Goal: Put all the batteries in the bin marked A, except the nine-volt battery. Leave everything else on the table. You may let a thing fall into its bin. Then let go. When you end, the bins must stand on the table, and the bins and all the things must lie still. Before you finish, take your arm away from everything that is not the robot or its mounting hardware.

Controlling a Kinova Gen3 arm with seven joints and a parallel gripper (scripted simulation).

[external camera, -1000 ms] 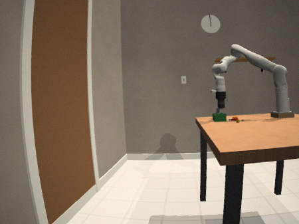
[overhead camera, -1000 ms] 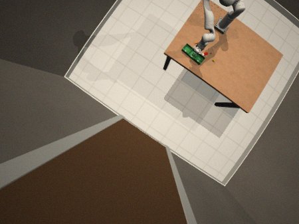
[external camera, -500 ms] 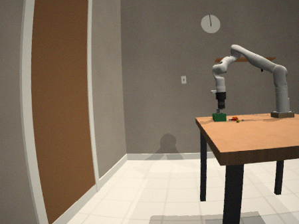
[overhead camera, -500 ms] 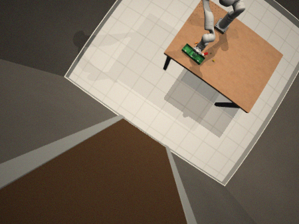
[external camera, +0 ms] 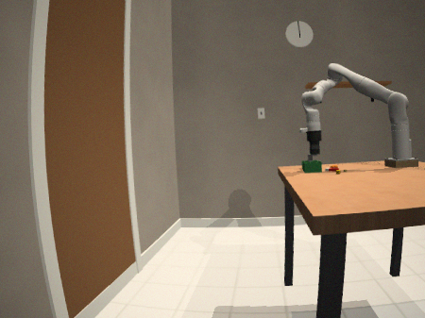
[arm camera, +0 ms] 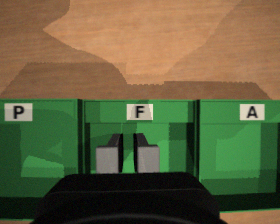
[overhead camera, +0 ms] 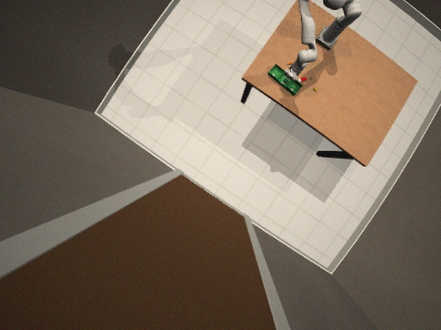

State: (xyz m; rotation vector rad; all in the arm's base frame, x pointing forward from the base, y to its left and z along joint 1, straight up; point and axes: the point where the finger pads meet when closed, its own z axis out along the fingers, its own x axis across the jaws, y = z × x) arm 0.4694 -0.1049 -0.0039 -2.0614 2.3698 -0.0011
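My gripper is now 10 mm past the green bin strip, 10 mm to the left of it and 10 mm above it. From my hand the other things lie so: orange nine-volt battery 120 mm behind, 40 mm to the left, 30 mm below; then orange cylindrical battery 140 mm behind, 40 mm to the right, 30 mm below; then red thing 80 mm behind, 100 mm to the left, 30 mm below.
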